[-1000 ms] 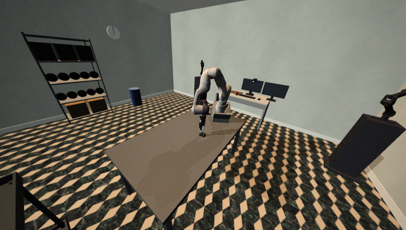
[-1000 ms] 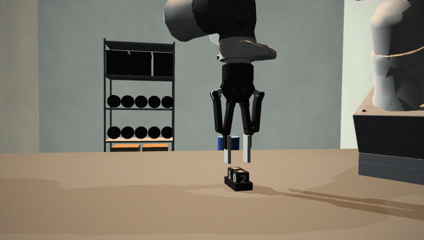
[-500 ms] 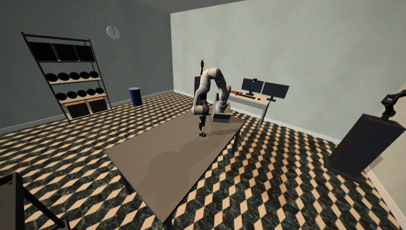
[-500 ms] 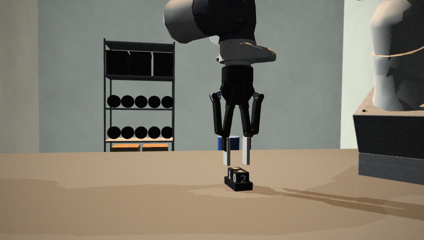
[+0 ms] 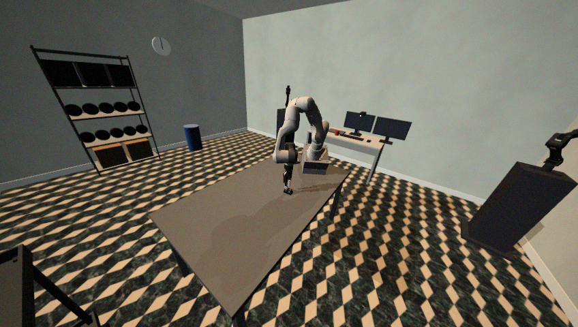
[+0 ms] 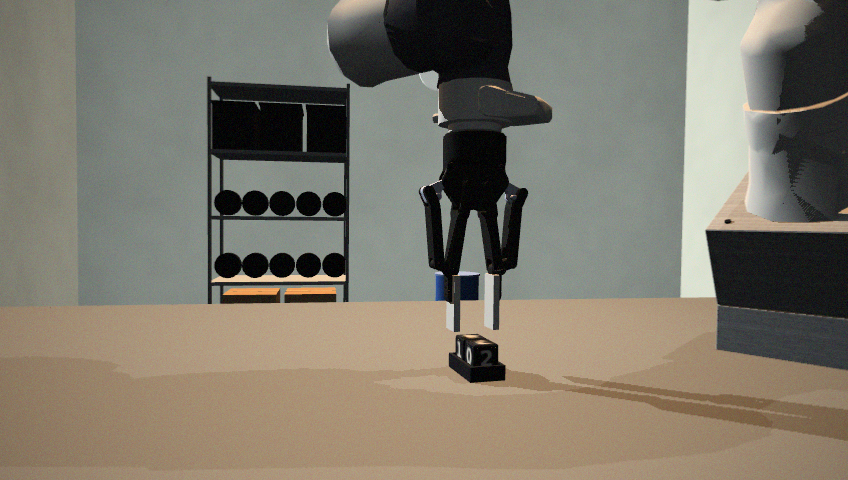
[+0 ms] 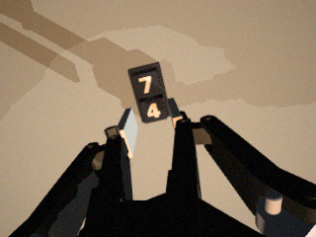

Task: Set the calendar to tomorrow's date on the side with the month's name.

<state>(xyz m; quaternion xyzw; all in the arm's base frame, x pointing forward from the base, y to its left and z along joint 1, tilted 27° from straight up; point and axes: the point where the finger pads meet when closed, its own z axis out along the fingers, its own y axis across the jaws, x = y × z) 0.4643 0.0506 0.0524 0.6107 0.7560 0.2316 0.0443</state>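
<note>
The black tray lies 20 mm to the left of my hand and 70 mm below it.
</note>
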